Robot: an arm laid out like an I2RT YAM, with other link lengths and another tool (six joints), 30 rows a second.
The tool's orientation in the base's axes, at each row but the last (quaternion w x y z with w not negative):
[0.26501 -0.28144 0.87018 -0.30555]
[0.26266 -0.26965 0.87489 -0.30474]
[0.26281 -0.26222 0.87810 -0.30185]
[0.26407 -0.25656 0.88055 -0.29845]
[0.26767 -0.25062 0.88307 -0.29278]
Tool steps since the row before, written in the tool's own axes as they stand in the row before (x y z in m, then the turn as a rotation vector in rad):
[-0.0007 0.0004 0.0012 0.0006 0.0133 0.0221]
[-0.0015 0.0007 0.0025 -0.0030 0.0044 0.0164]
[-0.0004 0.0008 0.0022 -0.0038 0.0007 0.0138]
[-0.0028 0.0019 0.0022 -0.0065 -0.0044 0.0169]
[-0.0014 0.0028 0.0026 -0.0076 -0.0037 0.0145]
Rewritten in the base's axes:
[0.0011 0.0003 -0.0009 0.0092 -0.0001 -0.0241]
[0.0024 0.0004 -0.0017 0.0110 -0.0016 -0.0132]
[0.0014 -0.0001 -0.0019 0.0111 -0.0026 -0.0087]
[0.0028 0.0022 -0.0019 0.0165 -0.0057 -0.0066]
[0.0018 0.0018 -0.0031 0.0156 -0.0036 -0.0050]

